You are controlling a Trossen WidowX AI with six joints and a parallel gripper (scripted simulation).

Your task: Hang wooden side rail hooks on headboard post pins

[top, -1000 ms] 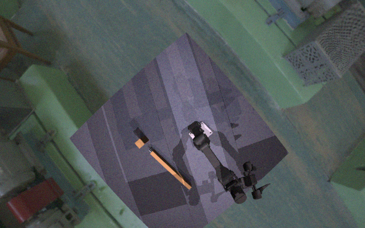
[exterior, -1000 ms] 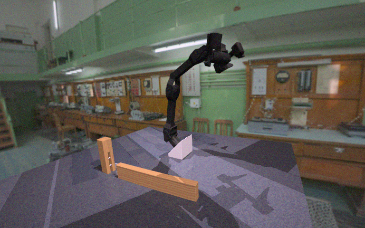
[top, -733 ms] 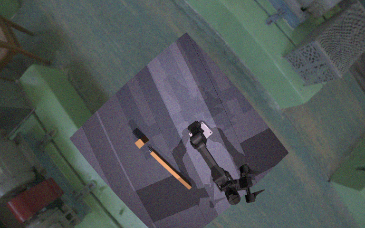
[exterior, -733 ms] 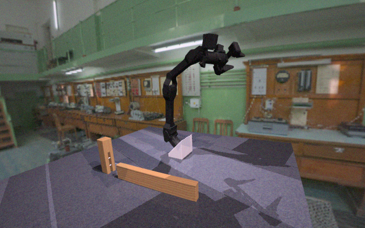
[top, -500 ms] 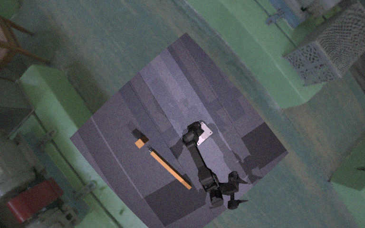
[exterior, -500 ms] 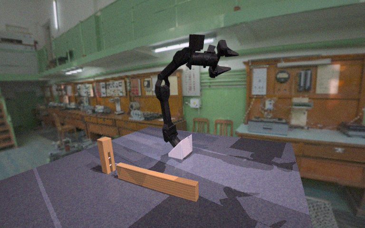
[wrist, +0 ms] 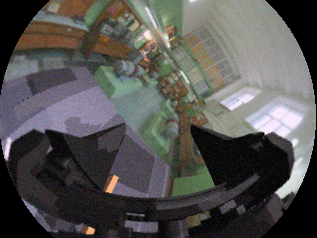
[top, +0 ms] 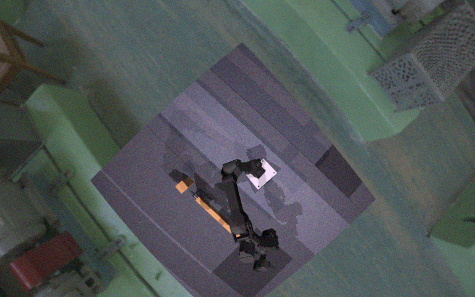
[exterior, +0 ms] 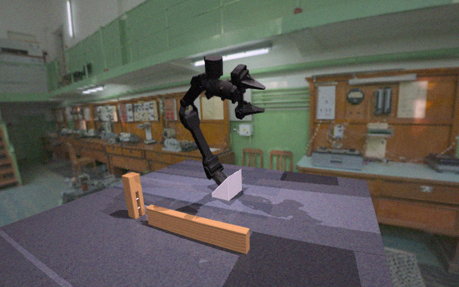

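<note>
My gripper tip is 12 cm short of the wooden headboard post, 52 cm to the left of it and 35 cm above it.
</note>
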